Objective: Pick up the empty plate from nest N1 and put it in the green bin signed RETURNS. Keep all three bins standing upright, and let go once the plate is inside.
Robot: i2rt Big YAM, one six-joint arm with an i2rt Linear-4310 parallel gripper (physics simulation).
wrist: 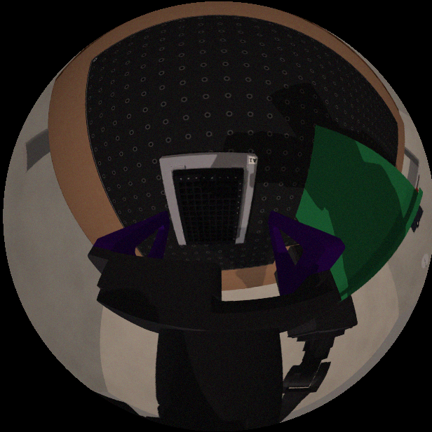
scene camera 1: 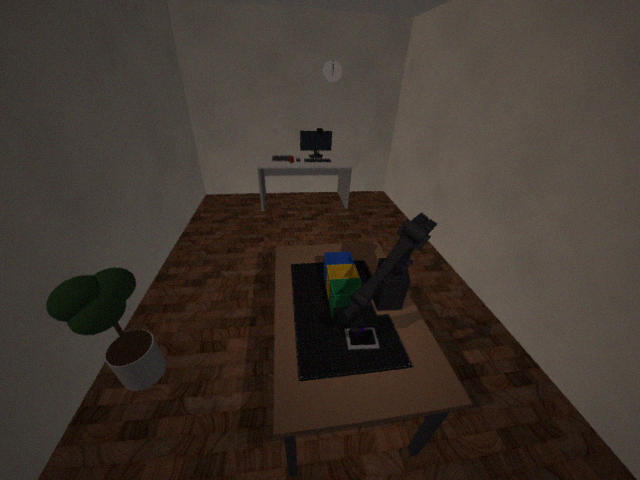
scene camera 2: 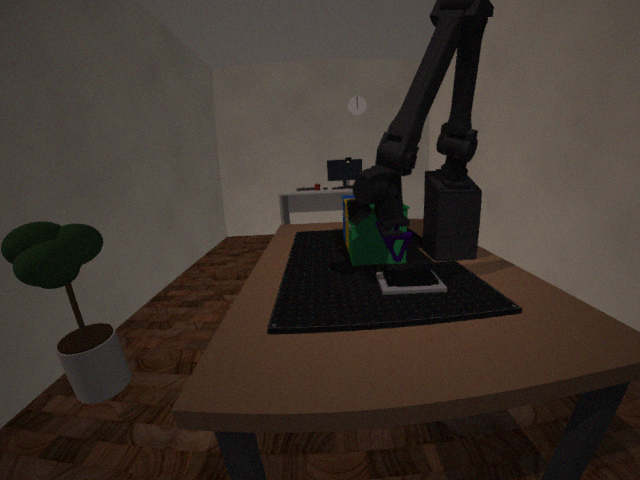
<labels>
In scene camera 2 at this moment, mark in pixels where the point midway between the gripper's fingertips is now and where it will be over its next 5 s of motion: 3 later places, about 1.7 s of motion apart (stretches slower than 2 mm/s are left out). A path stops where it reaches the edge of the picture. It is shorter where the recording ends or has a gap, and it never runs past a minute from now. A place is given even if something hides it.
My gripper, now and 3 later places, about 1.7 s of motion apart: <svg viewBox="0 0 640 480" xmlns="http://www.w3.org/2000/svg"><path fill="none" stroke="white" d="M393 254L355 280L406 263L406 274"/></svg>
</labels>
